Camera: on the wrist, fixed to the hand. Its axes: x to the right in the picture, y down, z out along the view.
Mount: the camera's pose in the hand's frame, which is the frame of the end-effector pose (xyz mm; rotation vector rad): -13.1 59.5 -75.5 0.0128 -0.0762 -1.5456
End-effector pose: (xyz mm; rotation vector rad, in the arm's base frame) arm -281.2 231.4 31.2 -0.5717 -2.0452 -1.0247
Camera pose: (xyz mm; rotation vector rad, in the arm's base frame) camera -201.0 203.5 78.1 -1.1925 2.2927 1.6658
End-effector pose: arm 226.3 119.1 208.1 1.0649 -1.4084 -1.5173
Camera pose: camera 302.2 102.2 266.0 -1.9180 0.3472 2.0485
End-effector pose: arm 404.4 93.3 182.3 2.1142 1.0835 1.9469
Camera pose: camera 363.6 11.7 215.4 0.6552 1.7963 0.9851
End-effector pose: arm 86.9 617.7 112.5 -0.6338 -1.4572 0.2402
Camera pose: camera 171.4 640.3 70.6 0.6157 -1.6286 -0.9323
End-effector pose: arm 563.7 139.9 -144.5 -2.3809 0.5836 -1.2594
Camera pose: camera 482.8 86.3 -144.3 2.1834 1.2895 1.2161
